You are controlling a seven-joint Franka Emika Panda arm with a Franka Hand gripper.
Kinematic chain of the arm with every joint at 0, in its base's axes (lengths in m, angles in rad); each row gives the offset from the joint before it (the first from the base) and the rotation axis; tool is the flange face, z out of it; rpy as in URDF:
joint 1: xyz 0 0 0.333 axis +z
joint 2: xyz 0 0 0 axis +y
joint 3: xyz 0 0 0.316 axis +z
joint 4: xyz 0.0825 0 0 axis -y
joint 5: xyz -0.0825 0 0.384 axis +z
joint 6: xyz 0 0 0 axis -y
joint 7: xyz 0.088 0 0 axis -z
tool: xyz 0 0 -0.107 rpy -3.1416 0 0
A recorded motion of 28 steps. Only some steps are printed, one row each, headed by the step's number.
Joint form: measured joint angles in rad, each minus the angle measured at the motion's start. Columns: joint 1, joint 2, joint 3, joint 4, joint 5, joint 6, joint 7.
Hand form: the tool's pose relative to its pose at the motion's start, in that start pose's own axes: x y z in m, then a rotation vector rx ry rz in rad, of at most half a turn. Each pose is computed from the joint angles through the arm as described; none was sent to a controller.
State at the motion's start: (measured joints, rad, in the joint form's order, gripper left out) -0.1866 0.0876 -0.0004 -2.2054 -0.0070 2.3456 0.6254
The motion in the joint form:
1: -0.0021 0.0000 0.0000 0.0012 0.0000 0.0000 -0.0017
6: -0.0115 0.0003 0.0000 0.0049 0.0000 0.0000 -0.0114
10: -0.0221 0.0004 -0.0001 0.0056 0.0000 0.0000 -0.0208
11: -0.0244 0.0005 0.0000 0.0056 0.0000 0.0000 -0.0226
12: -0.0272 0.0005 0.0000 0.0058 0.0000 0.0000 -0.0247
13: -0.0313 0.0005 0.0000 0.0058 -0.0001 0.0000 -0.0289
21: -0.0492 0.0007 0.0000 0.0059 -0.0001 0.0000 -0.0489
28: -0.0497 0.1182 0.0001 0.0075 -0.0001 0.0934 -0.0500
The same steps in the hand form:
1: 0.0010 0.0007 -0.0005 0.0006 0.0010 0.0004
6: 0.0049 0.0043 -0.0019 0.0021 0.0041 0.0001
10: 0.0084 0.0090 -0.0021 0.0019 0.0049 0.0014
11: 0.0091 0.0100 -0.0020 0.0017 0.0049 0.0018
12: 0.0100 0.0112 -0.0021 0.0017 0.0051 0.0025
13: 0.0112 0.0131 -0.0021 0.0014 0.0053 0.0023
21: 0.0166 0.0212 -0.0020 0.0005 0.0057 0.0002
28: 0.0215 0.0181 0.0540 -0.0113 -0.0135 -0.0011

